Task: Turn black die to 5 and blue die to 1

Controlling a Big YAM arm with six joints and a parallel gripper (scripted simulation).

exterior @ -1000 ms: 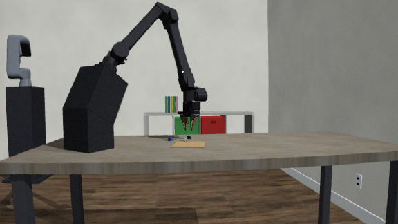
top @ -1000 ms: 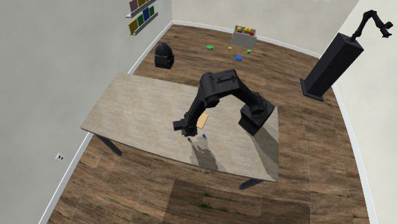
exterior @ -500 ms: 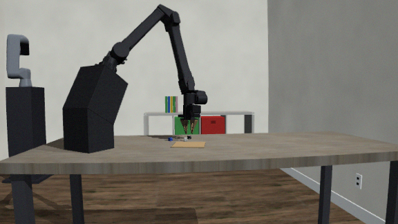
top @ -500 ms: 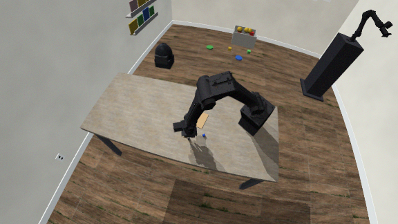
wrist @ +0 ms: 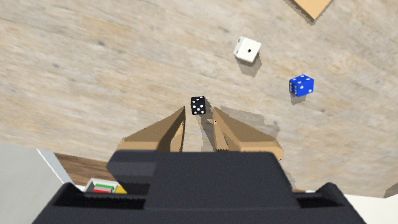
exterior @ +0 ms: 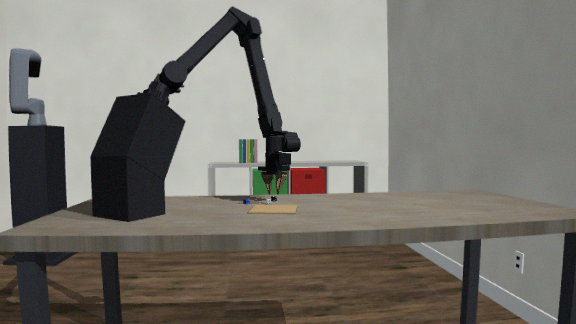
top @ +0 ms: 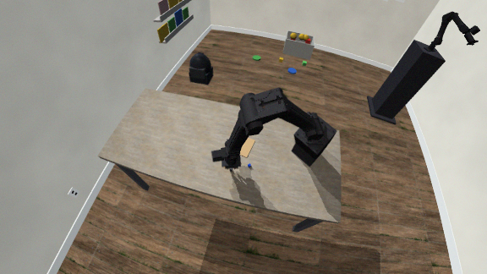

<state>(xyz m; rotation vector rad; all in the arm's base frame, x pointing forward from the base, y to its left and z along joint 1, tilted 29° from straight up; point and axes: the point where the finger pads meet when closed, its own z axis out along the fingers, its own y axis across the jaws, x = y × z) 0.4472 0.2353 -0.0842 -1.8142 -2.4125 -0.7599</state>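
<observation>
My hand is 2 cm above the black die. From my hand the other things lie so: blue die: 10 cm behind, 6 cm to the right, 2 cm below; white die: 2 cm behind, 7 cm to the right, 2 cm below; tan mat: 19 cm to the right, 3 cm below.
</observation>
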